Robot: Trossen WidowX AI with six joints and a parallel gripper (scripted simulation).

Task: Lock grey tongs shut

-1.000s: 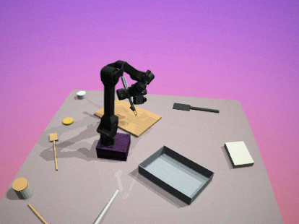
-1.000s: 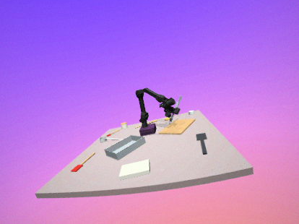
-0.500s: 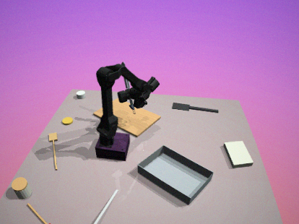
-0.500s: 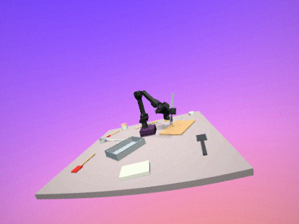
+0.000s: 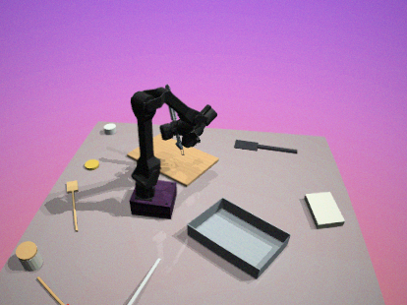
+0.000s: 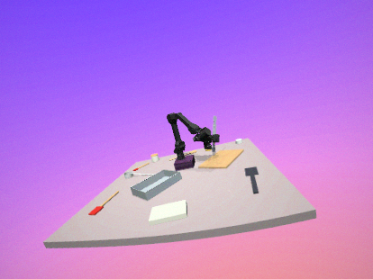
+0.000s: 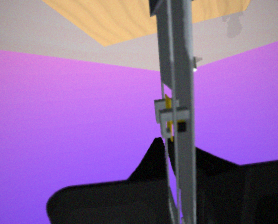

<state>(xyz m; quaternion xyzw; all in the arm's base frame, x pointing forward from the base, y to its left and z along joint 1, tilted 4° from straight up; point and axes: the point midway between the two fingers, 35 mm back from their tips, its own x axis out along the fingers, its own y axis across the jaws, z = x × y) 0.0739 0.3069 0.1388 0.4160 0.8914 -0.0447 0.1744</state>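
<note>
Right now my gripper tip is 4 cm to the left of the yellow mark, 3 cm short of it and 2 cm above it. Round my gripper tip: yellow disc: 37 cm behind, 17 cm below, 10 cm to the right; broader tong arm: 6 cm above, 2 cm to the right, 1 cm ahead; wooden board: 17 cm below.
</note>
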